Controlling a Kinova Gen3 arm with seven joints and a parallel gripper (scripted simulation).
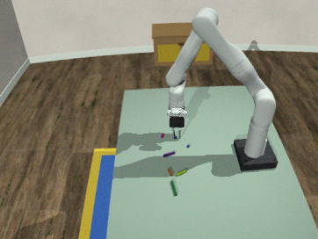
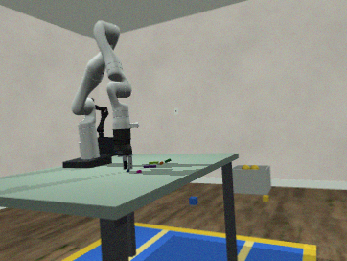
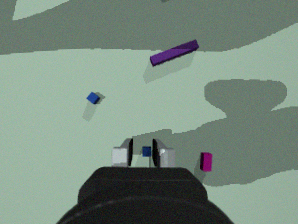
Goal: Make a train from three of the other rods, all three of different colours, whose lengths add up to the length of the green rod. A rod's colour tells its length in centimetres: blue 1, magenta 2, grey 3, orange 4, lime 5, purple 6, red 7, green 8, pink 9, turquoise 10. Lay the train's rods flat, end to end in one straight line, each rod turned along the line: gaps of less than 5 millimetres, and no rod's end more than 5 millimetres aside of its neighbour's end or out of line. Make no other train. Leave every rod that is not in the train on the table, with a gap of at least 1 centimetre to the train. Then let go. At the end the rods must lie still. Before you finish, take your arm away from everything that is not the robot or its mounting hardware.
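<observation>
Right now my hand is 70 mm short of the magenta rod, 20 mm to the left of it and 20 mm above it. Also, from my hand: orange rod 40 mm ahead, 220 mm to the left, 20 mm below; then lime rod 10 mm behind, 230 mm to the left, 20 mm below; then purple rod 40 mm ahead, 110 mm to the left, 20 mm below.
</observation>
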